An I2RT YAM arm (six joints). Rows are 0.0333 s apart.
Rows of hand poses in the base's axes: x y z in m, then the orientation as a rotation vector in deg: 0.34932 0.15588 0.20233 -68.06 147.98 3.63; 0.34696 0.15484 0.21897 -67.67 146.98 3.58; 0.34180 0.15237 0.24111 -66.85 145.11 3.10; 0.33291 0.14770 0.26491 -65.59 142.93 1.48; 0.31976 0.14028 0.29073 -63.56 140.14 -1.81; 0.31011 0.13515 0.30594 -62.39 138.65 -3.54; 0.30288 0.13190 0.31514 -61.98 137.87 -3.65; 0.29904 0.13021 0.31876 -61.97 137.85 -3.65; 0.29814 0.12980 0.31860 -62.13 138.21 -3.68; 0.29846 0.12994 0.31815 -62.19 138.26 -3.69; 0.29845 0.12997 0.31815 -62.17 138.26 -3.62
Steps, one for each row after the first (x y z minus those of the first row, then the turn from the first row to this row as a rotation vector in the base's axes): -0.00236 -0.00104 0.01664 0.43 -0.99 0.02; -0.00752 -0.00351 0.03878 1.00 -2.98 -0.05; -0.01641 -0.00818 0.06258 1.07 -5.72 -0.44; -0.02956 -0.01560 0.08840 0.43 -9.73 -1.35; -0.03921 -0.02073 0.10361 0.09 -11.87 -1.90; -0.04644 -0.02398 0.11281 0.38 -12.70 -1.97; -0.05028 -0.02567 0.11643 0.39 -12.72 -1.97; -0.05118 -0.02608 0.11627 0.21 -12.37 -1.97; -0.05086 -0.02594 0.11582 0.17 -12.31 -1.94; -0.05087 -0.02591 0.11582 0.22 -12.30 -1.95
